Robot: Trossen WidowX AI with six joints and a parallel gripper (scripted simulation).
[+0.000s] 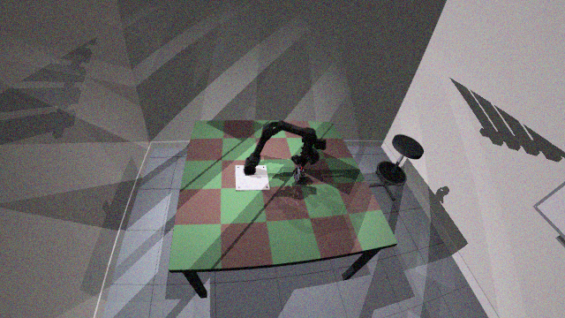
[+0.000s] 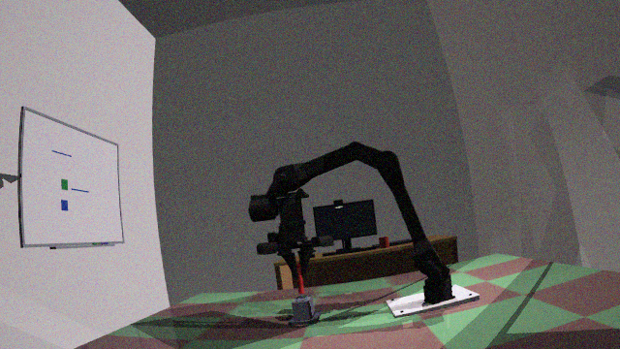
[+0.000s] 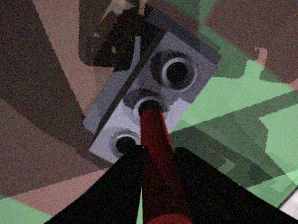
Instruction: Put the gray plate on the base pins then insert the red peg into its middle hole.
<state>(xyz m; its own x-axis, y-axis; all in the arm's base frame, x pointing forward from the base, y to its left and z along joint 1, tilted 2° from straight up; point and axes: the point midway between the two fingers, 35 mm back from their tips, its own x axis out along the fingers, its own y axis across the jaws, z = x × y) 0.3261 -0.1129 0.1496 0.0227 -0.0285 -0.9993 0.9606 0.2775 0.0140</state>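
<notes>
Now: the gray plate 70 mm below my gripper tip. The rest, counted from my gripper tip: base 110 mm below; red peg right at my gripper tip.
</notes>
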